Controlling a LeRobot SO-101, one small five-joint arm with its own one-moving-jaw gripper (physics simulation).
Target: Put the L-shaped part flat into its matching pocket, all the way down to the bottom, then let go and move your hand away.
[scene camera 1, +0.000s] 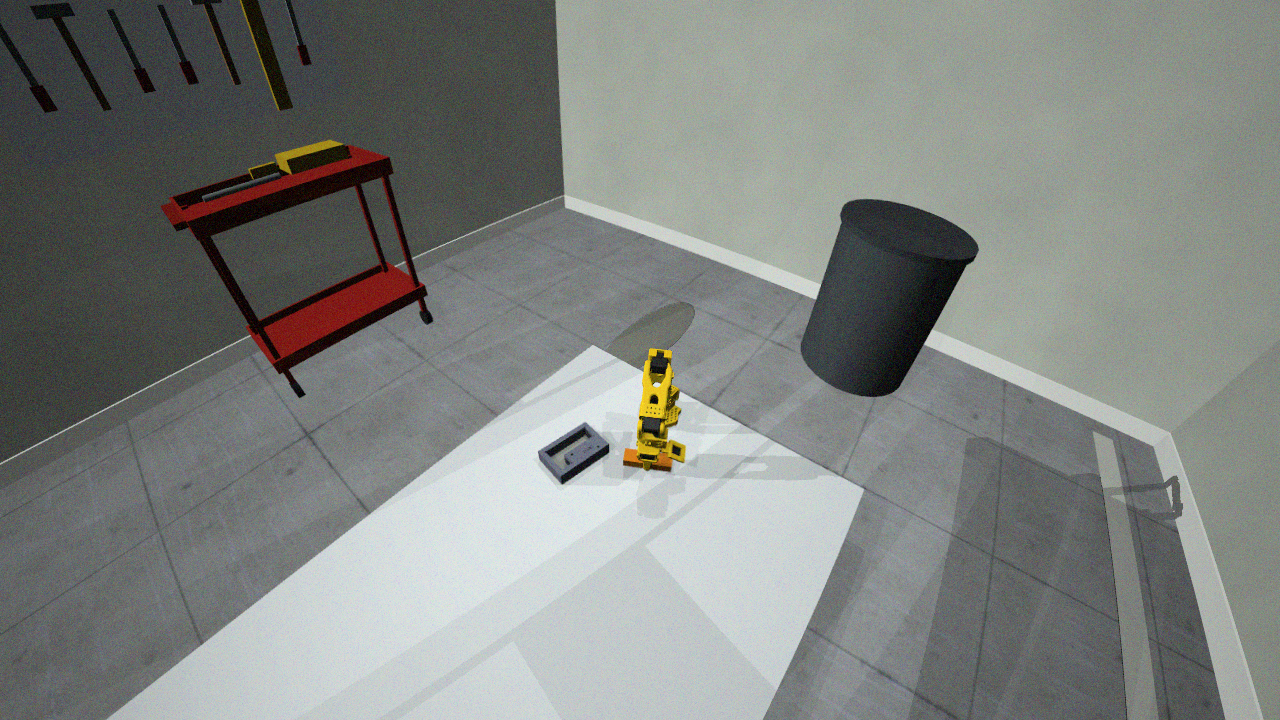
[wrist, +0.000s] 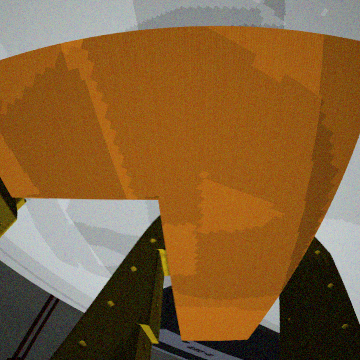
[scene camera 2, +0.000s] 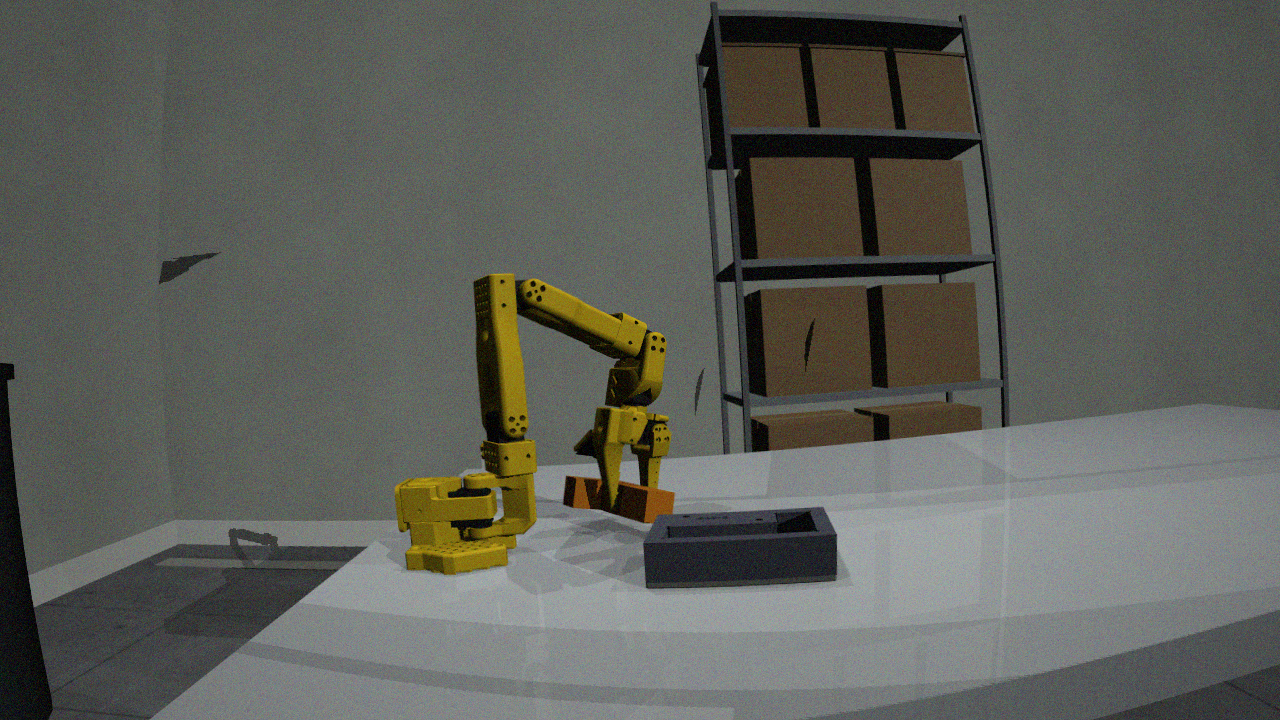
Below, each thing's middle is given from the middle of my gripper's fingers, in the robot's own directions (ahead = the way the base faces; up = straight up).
I see my gripper 4 cm past the orange L-shaped part (wrist: 239, 131), 4 cm above it and 1 cm to the left of it. From my hand the other things lie so: dark grey pocket block (scene camera 1: 575, 451): 17 cm to the right, 6 cm ahead, 5 cm below.
